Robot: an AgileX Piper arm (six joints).
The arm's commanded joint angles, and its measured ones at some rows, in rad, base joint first. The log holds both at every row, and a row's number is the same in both.
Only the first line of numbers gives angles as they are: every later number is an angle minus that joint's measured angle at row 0.
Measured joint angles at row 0:
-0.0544 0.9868 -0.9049 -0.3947 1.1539 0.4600
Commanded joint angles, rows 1 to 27:
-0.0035 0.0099 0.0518 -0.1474 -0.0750 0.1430
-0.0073 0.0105 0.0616 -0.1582 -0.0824 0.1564
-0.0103 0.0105 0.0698 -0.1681 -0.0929 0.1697
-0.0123 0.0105 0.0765 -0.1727 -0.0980 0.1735
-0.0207 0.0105 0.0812 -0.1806 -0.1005 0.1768
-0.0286 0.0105 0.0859 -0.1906 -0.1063 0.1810
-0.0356 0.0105 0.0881 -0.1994 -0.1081 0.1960
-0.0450 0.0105 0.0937 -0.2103 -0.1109 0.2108
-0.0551 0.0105 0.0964 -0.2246 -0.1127 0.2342
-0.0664 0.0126 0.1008 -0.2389 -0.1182 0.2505
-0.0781 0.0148 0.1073 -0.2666 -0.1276 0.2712
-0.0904 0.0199 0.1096 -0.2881 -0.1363 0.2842
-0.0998 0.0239 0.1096 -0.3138 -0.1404 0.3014
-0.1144 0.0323 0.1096 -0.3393 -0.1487 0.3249
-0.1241 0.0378 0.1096 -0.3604 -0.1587 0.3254
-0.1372 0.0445 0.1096 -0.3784 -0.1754 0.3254
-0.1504 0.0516 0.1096 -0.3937 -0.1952 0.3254
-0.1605 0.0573 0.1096 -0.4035 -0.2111 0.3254
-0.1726 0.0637 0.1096 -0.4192 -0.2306 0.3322
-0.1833 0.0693 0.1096 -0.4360 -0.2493 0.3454
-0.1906 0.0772 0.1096 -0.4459 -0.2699 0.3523
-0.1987 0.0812 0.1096 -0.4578 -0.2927 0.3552
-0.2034 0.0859 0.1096 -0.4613 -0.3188 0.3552
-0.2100 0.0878 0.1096 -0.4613 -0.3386 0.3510
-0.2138 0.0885 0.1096 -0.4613 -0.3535 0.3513
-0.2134 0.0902 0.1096 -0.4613 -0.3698 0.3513
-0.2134 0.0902 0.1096 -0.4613 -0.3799 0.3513
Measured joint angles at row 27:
-0.2019 0.0853 0.1075 -0.4398 -0.3120 0.3441
